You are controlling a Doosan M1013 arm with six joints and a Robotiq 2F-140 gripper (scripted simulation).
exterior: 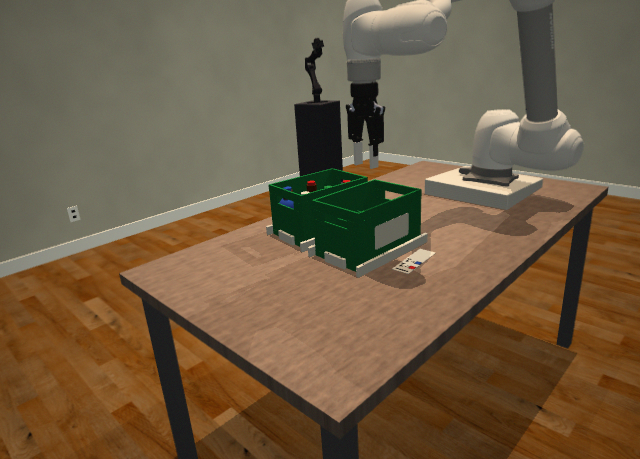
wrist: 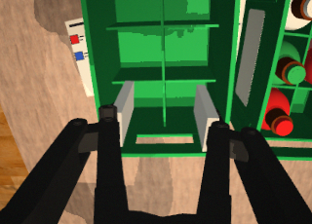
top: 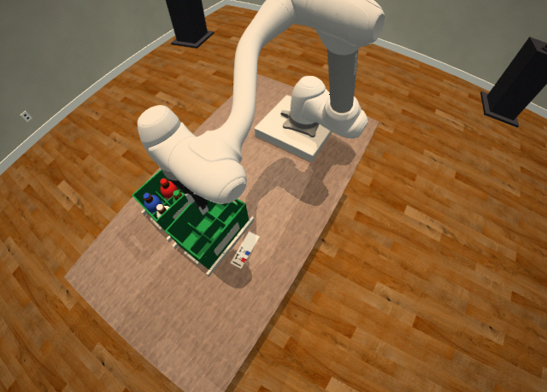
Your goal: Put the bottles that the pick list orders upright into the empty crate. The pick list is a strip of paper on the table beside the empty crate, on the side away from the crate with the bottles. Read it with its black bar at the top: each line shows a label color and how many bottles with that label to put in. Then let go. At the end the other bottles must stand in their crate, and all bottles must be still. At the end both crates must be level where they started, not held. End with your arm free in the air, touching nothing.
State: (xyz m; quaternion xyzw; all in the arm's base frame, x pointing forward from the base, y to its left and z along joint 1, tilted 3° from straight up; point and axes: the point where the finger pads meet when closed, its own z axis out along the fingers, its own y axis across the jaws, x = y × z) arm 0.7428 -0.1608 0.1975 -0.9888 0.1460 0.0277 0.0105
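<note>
My hand is 200 mm above the green-label bottle, 170 mm to the left of it and 50 mm past it. Round my hand: white-label bottle 200 mm to the right, 200 mm below, 30 mm ahead; then blue-label bottle 290 mm to the right, 200 mm below, 10 mm ahead; then pick list 290 mm below, 160 mm to the left, 10 mm ahead.
</note>
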